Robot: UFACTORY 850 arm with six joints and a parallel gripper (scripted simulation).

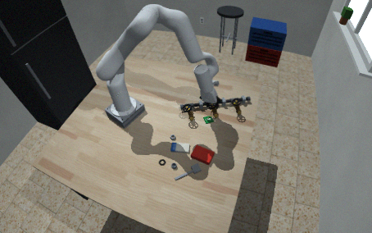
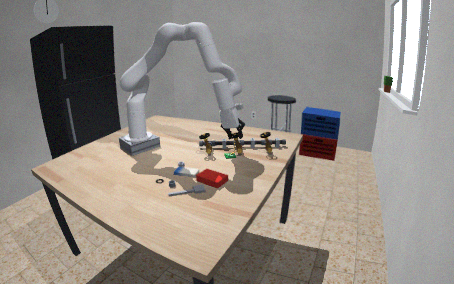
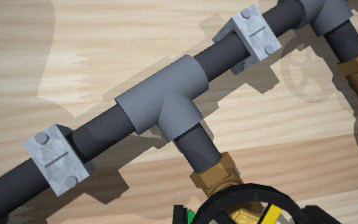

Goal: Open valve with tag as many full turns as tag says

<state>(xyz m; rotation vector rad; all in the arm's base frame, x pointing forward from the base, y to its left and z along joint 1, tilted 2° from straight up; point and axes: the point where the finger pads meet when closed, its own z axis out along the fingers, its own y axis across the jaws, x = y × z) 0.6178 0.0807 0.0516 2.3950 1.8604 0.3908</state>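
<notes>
The green tag lies 30 mm behind my hand, 50 mm to the right of it and 100 mm below it. The rest, counted from my hand: grey scraper (60 mm behind, 440 mm to the right, 100 mm below); red box (10 mm behind, 330 mm to the right, 90 mm below); white block (150 mm behind, 300 mm to the right, 100 mm below).
</notes>
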